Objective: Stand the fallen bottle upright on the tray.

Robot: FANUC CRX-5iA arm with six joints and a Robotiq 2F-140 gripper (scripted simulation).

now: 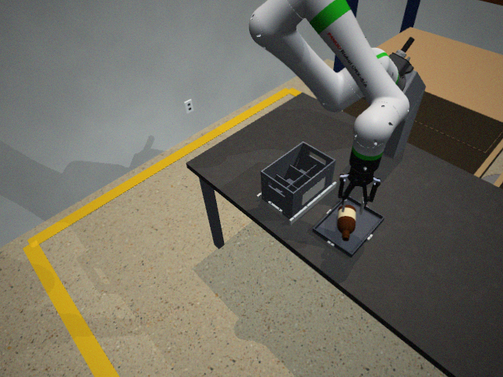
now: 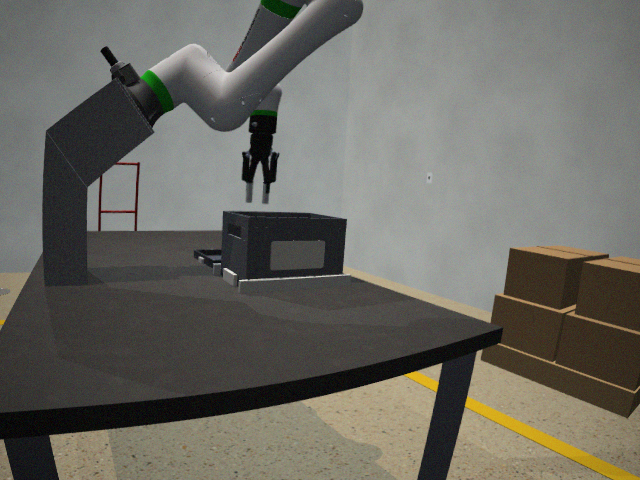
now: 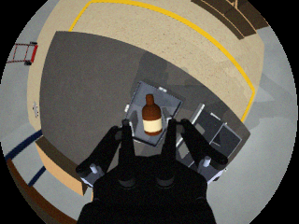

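Right now the brown bottle is 3 cm behind my hand, 4 cm to the right of it and 18 cm below it. Round my hand: dark crate (1 cm ahead, 32 cm to the right, 13 cm below); then dark tray (6 cm behind, 4 cm to the right, 21 cm below).
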